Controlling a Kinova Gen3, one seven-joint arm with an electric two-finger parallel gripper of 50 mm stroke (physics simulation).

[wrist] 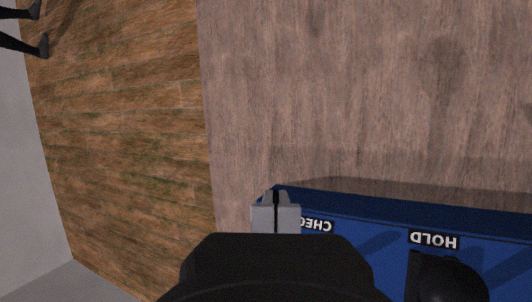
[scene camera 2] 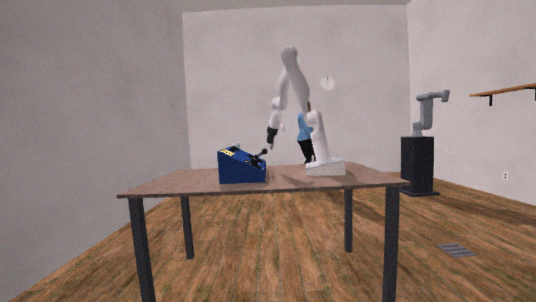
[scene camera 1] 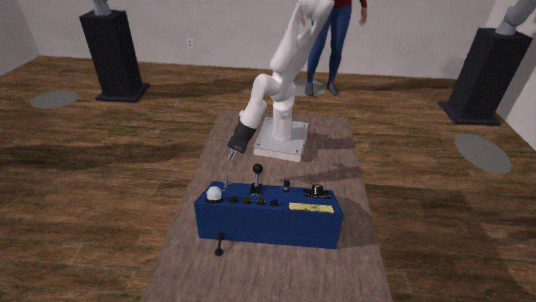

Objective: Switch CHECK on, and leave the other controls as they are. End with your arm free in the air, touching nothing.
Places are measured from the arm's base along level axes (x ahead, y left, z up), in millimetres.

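Pixels of known places: gripper, fingertip midpoint: [wrist: 275, 204] [scene camera 2: 271, 149] [scene camera 1: 229, 159]; arm's base at its link origin: [scene camera 2: 323, 161] [scene camera 1: 282, 134].
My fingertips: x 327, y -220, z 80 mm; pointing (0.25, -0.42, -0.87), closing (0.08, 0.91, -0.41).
Note:
For each thing: its top centre in the pictures, then the offset to it from my fingertips. "pt": a spot on its surface instead.
- CHECK switch at its top centre: [scene camera 1: 226, 177] dx +95, dy -2, dz -17 mm
- CHECK label at its top centre: [wrist: 308, 224] dx +59, dy -1, dz -78 mm
- black ball-topped lever at its top centre: [scene camera 1: 257, 164] [scene camera 2: 264, 148] dx +50, dy +120, dz +18 mm
- white dome at a spot on its surface: [scene camera 1: 214, 193] pt dx +266, dy -13, dz +59 mm
- MODE switch at its top centre: [scene camera 1: 286, 181] dx +115, dy +237, dz -9 mm
- rotary knob at its top centre: [scene camera 1: 317, 185] dx +118, dy +357, dz -15 mm
- small black lever at a spot on its surface: [scene camera 1: 219, 244] pt dx +337, dy +4, dz -118 mm
The blue control panel [scene camera 1: 270, 225] [scene camera 2: 241, 171] [wrist: 390, 201] stands on the table. The CHECK switch [scene camera 1: 227, 181] is a small grey toggle at its far left in scene camera 1; whether it stands at on or off cannot be told. In the wrist view the CHECK label [wrist: 320, 225] shows partly, and the toggle is hidden behind the gripper. My gripper [scene camera 1: 232, 155] [scene camera 2: 271, 146] [wrist: 275, 204] is shut and empty, in the air above the panel's far left edge, with a gap to the panel in scene camera 1. The black ball-topped lever [scene camera 1: 257, 169] [scene camera 2: 264, 151] [wrist: 450, 282] stands beside the toggle, tipped toward the HOLD label [wrist: 434, 240].
A white dome [scene camera 1: 214, 193], small dark buttons [scene camera 1: 246, 200], a MODE switch [scene camera 1: 286, 185] and a rotary knob [scene camera 1: 317, 190] are on the panel. A small black lever [scene camera 1: 219, 244] shows at the panel's front left. The arm's base [scene camera 1: 278, 150] [scene camera 2: 325, 169] stands behind the panel.

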